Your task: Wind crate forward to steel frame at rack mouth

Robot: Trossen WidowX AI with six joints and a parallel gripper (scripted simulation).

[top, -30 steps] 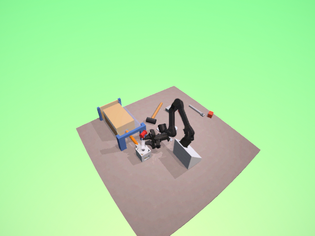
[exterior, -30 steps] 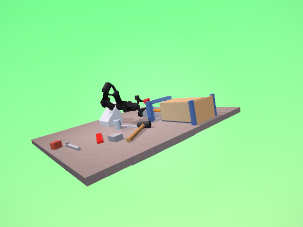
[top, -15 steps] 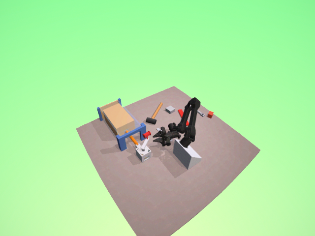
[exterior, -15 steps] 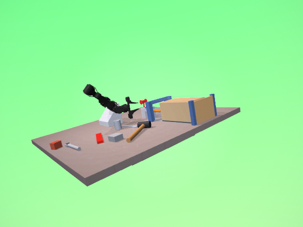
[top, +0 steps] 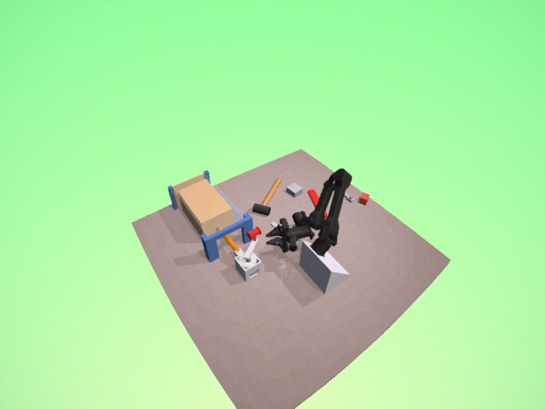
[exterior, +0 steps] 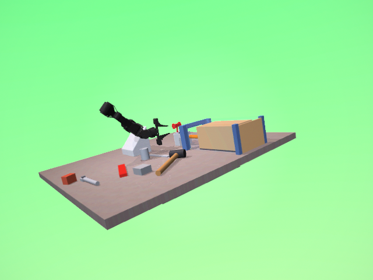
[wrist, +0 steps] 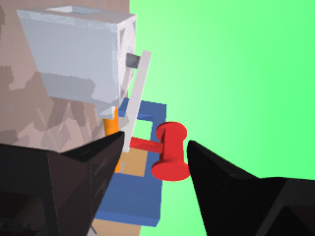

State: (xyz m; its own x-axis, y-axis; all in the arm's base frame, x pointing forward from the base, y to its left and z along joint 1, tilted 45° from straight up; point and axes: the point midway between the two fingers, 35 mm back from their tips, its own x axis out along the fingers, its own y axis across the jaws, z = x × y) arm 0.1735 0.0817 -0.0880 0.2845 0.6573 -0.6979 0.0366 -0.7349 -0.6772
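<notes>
Now: the red grip 50 mm ahead of my gripper tip, 40 mm to the left of it and 10 mm above it. From my gripper tip the other things lie so: flat steel bar 160 mm to the right, 140 mm below, 90 mm ahead; then white winch 110 mm below, 100 mm to the left, 40 mm behind; then winch handle 60 mm to the left, 20 mm below, 20 mm ahead.
</notes>
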